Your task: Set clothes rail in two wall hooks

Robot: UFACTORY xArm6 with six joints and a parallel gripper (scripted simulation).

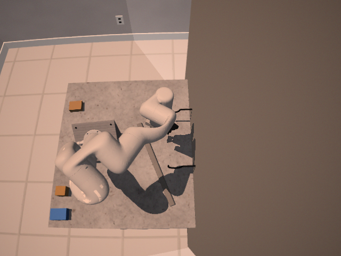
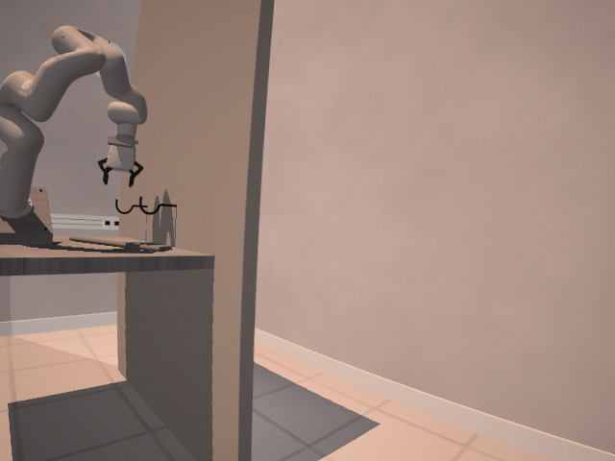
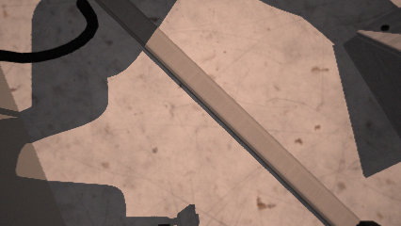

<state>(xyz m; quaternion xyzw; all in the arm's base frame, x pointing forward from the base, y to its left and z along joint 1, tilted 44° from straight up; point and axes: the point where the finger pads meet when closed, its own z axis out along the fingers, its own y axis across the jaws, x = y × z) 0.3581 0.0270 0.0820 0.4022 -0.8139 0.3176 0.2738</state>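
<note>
Now: the clothes rail 220 mm below my hand, 110 mm to the right of it and 60 mm behind it. The rest, counted from my hand: orange block (490 mm behind, 330 mm to the left, 210 mm below); orange cube (590 mm behind, 200 mm below, 190 mm to the right); tall wall panel (200 mm above, 190 mm ahead, 50 mm to the right).
</note>
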